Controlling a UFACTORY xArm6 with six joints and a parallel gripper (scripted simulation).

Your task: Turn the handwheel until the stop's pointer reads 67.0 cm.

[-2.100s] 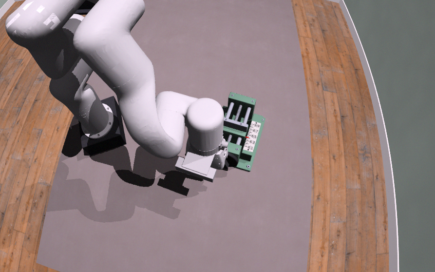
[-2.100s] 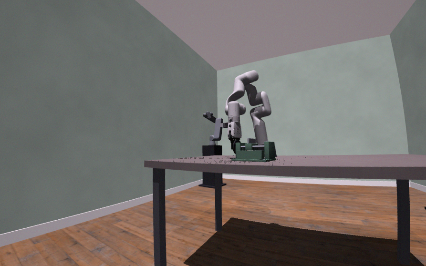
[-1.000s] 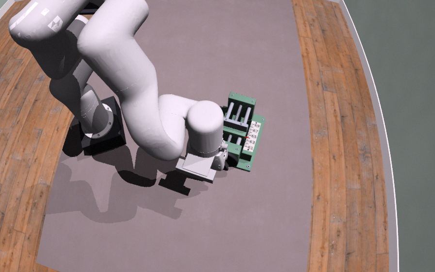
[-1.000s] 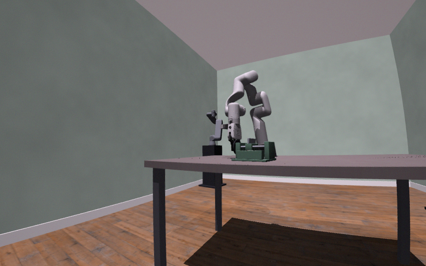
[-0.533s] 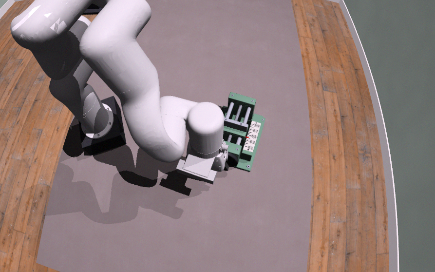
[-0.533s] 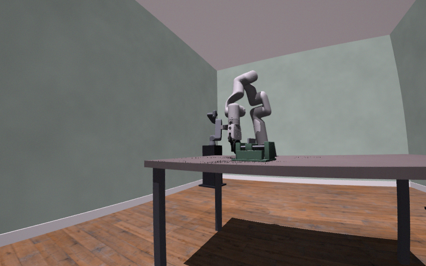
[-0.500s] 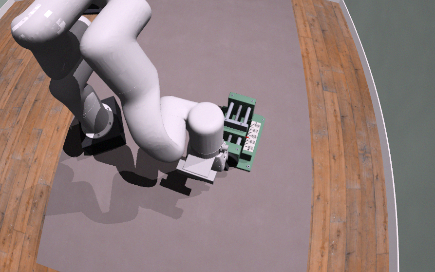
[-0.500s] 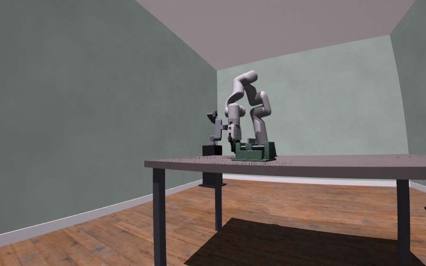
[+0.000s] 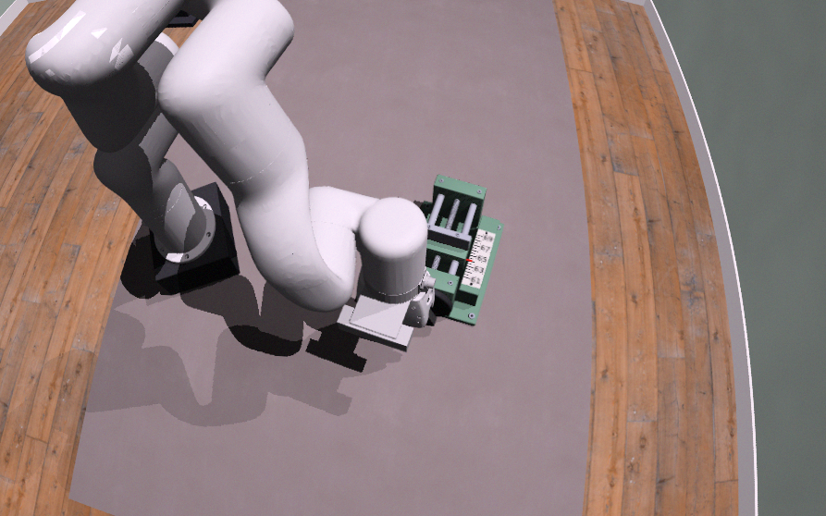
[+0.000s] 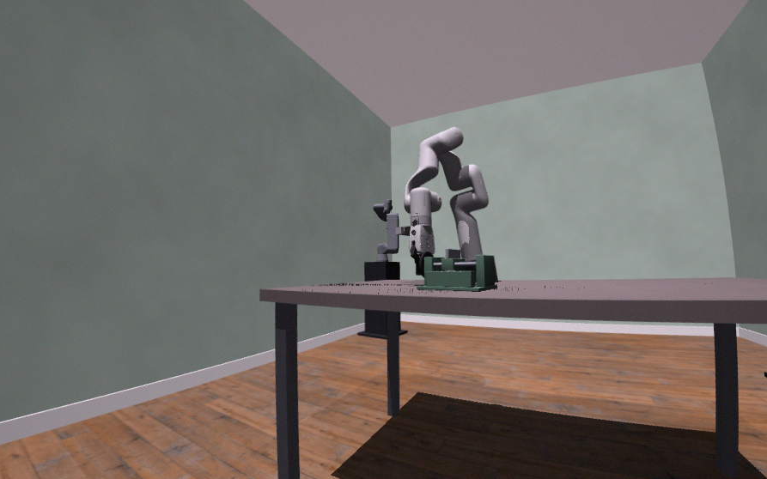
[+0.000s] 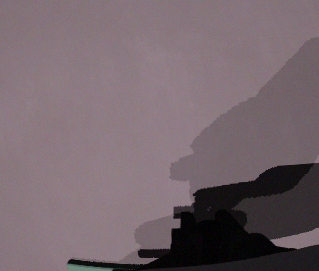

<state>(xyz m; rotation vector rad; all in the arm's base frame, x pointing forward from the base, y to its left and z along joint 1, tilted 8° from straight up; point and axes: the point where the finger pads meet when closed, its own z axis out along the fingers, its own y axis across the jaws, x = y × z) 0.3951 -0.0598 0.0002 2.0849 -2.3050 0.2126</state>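
Right now my hand is 13 cm to the right of the stop block, 6 cm short of it and 3 cm below it. Round my hand: black handwheel 2 cm to the left, 1 cm ahead.
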